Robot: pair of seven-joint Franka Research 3 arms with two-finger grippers.
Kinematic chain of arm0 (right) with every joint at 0, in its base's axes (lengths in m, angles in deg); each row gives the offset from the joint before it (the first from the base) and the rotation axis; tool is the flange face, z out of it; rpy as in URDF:
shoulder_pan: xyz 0 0 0.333 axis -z
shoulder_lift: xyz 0 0 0 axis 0.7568 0.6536 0
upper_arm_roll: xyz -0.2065 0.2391 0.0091 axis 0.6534 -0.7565 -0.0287
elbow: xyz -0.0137 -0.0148 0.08 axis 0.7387 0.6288 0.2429
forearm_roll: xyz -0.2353 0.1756 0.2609 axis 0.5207 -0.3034 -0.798
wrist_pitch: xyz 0 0 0 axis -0.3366 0.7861 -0.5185
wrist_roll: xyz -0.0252 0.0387 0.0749 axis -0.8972 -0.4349 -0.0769
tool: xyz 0.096 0.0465 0.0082 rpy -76.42 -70.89 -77
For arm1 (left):
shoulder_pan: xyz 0 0 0.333 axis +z
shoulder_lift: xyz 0 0 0 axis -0.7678 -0.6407 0
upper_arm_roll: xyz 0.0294 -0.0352 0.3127 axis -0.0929 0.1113 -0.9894
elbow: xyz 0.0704 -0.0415 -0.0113 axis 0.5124 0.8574 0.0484
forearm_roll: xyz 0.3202 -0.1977 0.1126 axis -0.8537 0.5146 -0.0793
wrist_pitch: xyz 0 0 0 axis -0.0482 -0.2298 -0.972
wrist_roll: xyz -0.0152 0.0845 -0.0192 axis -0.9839 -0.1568 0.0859
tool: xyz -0.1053 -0.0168 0.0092 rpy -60.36 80 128.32
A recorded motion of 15 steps. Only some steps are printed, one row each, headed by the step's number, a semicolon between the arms.
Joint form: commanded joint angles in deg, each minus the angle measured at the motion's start. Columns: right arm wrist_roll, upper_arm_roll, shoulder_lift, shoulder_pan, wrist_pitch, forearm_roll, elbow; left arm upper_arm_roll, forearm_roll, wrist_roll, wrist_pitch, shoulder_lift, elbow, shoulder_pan.
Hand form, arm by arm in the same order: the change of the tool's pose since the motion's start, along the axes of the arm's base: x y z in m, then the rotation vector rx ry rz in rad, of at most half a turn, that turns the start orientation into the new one. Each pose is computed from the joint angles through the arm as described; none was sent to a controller.
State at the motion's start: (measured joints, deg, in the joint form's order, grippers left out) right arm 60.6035 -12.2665 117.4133 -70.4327 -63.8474 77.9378 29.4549; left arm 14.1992 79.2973 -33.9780 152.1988 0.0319 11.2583 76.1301
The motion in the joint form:
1: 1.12 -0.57 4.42 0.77 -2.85 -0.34 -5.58; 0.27 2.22 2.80 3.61 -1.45 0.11 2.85
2: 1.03 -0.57 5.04 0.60 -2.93 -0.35 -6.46; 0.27 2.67 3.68 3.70 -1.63 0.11 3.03
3: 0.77 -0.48 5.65 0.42 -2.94 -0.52 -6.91; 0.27 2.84 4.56 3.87 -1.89 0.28 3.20
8: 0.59 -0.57 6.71 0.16 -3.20 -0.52 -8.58; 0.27 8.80 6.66 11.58 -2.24 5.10 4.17
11: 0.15 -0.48 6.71 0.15 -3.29 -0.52 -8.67; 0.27 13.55 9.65 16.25 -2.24 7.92 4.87
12: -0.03 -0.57 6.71 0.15 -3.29 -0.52 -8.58; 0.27 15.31 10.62 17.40 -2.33 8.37 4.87
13: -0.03 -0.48 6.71 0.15 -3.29 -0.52 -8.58; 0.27 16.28 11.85 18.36 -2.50 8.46 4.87
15: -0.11 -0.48 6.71 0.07 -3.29 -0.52 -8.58; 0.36 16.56 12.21 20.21 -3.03 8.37 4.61
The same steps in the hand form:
1: 0.0226 0.0039 -0.0014 0.0219 -0.0673 0.0078; -0.0043 0.0287 -0.0098 0.0016 -0.0460 0.0090
2: 0.0246 0.0071 -0.0015 0.0245 -0.0725 0.0094; -0.0044 0.0304 -0.0115 -0.0013 -0.0478 -0.0011
3: 0.0259 0.0092 -0.0056 0.0272 -0.0686 0.0062; -0.0044 0.0325 -0.0156 -0.0018 -0.0444 -0.0119
8: 0.0293 0.0153 -0.0041 0.0343 -0.0820 0.0093; -0.0048 0.0433 -0.0461 -0.0433 -0.1327 0.0162
11: 0.0297 0.0146 -0.0030 0.0377 -0.0837 0.0014; -0.0084 0.0508 -0.0612 -0.0653 -0.1985 0.0244
12: 0.0293 0.0154 -0.0039 0.0394 -0.0812 -0.0002; -0.0076 0.0514 -0.0637 -0.0745 -0.2220 0.0247
13: 0.0296 0.0146 -0.0039 0.0385 -0.0816 -0.0014; -0.0066 0.0525 -0.0644 -0.0707 -0.2390 0.0151
15: 0.0292 0.0156 -0.0039 0.0392 -0.0813 -0.0012; -0.0019 0.0526 -0.0659 -0.0551 -0.2577 0.0130

